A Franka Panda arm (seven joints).
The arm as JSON. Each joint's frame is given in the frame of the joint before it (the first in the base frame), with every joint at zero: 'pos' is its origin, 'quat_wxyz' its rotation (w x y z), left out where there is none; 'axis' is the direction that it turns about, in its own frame. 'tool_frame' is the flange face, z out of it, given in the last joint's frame.
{
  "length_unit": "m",
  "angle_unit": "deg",
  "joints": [
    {
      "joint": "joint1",
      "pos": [
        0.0,
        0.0,
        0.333
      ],
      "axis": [
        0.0,
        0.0,
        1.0
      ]
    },
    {
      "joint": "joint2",
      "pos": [
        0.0,
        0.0,
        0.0
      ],
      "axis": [
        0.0,
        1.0,
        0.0
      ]
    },
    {
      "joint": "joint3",
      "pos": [
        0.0,
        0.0,
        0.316
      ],
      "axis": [
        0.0,
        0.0,
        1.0
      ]
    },
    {
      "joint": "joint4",
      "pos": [
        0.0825,
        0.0,
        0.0
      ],
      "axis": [
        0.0,
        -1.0,
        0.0
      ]
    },
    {
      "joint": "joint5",
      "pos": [
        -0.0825,
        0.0,
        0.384
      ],
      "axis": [
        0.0,
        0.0,
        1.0
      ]
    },
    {
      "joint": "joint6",
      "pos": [
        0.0,
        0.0,
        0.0
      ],
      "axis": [
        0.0,
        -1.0,
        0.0
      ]
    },
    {
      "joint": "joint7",
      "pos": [
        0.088,
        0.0,
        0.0
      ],
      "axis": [
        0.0,
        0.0,
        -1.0
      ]
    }
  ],
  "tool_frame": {
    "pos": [
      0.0,
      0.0,
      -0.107
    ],
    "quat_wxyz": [
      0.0,
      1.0,
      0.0,
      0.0
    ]
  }
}
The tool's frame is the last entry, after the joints.
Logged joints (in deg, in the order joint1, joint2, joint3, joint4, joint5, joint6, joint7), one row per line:
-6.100, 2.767, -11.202, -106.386, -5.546, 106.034, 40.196
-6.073, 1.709, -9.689, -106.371, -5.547, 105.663, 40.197
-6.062, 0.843, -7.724, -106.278, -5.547, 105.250, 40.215
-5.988, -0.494, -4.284, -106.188, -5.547, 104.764, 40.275
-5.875, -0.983, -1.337, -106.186, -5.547, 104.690, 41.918
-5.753, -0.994, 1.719, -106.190, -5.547, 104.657, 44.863
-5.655, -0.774, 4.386, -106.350, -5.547, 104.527, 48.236
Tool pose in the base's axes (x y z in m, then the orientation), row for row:
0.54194, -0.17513, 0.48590, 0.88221, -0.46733, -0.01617, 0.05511
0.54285, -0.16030, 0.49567, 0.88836, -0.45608, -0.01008, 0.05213
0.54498, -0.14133, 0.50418, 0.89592, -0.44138, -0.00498, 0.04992
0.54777, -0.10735, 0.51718, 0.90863, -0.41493, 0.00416, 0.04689
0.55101, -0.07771, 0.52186, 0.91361, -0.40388, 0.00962, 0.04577
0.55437, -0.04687, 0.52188, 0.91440, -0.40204, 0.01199, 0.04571
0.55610, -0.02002, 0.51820, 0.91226, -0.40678, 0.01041, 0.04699
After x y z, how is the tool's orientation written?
As a quaternion, x y z w.
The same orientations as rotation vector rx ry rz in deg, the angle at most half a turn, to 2 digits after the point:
153.46, -81.29, -2.81
154.81, -79.48, -1.76
156.33, -77.02, -0.87
158.84, -72.54, 0.73
159.82, -70.65, 1.68
159.97, -70.33, 2.10
159.47, -71.11, 1.82

